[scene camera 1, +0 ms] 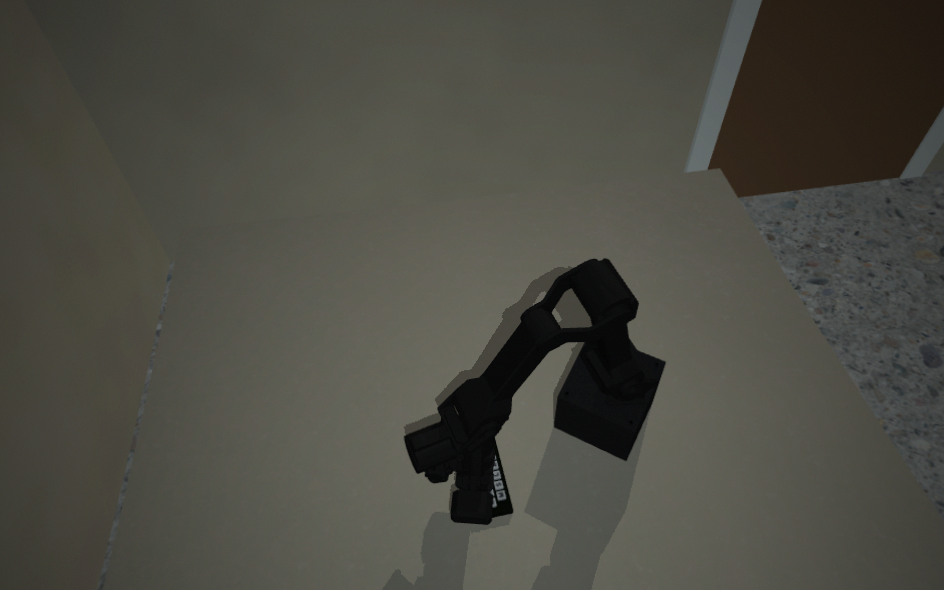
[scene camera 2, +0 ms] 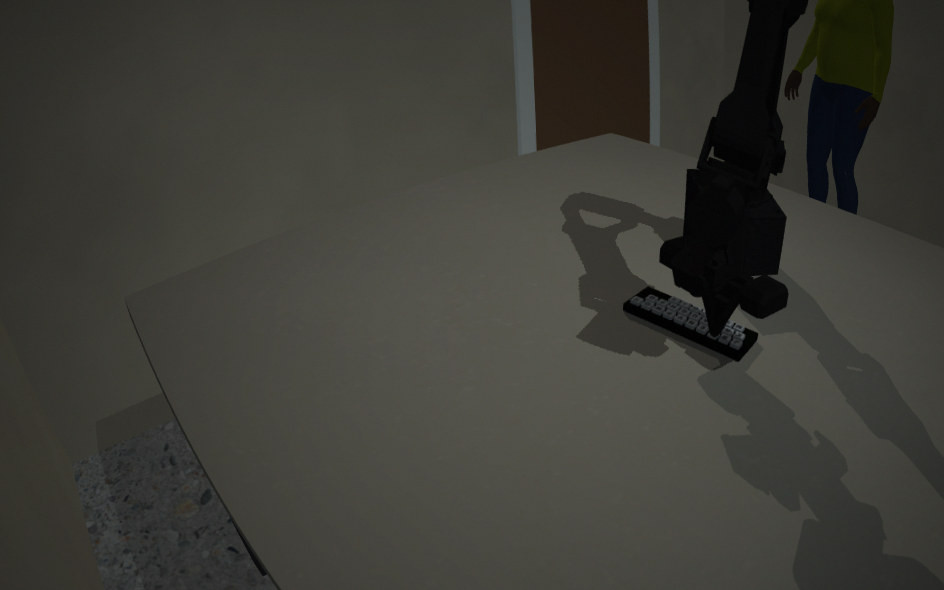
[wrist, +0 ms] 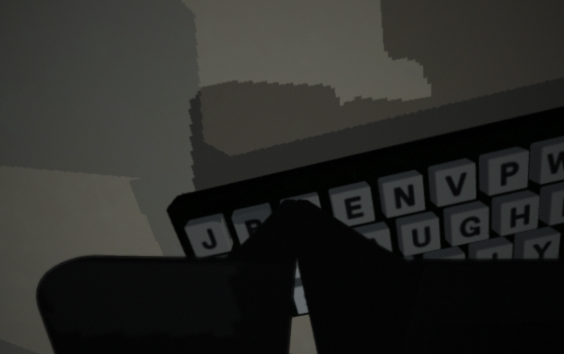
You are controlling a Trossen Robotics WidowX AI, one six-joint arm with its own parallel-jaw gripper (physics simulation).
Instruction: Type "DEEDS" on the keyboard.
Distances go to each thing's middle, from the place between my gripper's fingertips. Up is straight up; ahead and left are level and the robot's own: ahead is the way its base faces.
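Labels:
The black keyboard (scene camera 2: 649, 304) is 5 cm to the right of my hand, and it is also 1 cm behind the hand and 1 cm below it. As for the e key (wrist: 352, 204), my hand is 2 cm to the left of it.

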